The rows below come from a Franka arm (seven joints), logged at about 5 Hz.
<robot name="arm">
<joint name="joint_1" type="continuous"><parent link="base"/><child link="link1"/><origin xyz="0 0 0.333"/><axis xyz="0 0 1"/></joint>
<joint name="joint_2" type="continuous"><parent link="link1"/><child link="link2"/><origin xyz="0 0 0"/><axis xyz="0 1 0"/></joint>
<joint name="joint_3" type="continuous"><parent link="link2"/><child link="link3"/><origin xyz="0 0 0.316"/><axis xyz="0 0 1"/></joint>
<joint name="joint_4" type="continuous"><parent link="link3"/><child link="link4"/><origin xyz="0.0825 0 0"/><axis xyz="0 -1 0"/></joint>
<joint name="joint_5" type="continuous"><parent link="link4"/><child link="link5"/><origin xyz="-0.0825 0 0.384"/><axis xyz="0 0 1"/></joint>
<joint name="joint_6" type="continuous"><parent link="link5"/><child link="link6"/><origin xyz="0 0 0"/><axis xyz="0 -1 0"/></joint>
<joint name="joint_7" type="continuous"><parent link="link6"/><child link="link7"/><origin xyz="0.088 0 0"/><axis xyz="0 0 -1"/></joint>
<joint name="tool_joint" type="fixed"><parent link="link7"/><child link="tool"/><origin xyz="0 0 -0.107" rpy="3.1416 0 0"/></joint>
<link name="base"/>
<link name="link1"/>
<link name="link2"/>
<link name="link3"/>
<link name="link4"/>
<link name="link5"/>
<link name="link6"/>
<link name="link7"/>
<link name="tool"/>
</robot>
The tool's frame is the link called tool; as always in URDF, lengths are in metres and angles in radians. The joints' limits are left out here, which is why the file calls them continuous.
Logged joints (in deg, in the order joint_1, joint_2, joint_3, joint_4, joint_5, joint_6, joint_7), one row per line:
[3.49 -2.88 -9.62 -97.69 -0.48 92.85 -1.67]
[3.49 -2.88 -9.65 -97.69 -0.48 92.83 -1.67]
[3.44 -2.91 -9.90 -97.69 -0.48 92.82 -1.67]
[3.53 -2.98 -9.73 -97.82 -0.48 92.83 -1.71]
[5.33 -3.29 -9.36 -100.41 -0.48 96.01 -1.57]
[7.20 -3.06 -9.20 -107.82 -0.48 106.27 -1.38]
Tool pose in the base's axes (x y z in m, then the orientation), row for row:
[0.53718 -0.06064 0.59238 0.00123 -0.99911 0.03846 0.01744]
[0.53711 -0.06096 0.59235 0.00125 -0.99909 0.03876 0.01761]
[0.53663 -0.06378 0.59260 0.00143 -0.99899 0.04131 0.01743]
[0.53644 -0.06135 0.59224 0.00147 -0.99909 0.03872 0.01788]
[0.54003 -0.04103 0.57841 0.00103 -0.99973 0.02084 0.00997]
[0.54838 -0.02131 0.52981 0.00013 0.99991 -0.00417 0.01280]
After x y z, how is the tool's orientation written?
As a quaternion, w x y z.
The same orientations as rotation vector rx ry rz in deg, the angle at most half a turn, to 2 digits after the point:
[-179.70 6.92 3.14]
[-179.69 6.97 3.17]
[-179.66 7.43 3.13]
[-179.67 6.96 3.22]
[-179.83 3.75 1.79]
[179.97 -0.75 2.30]

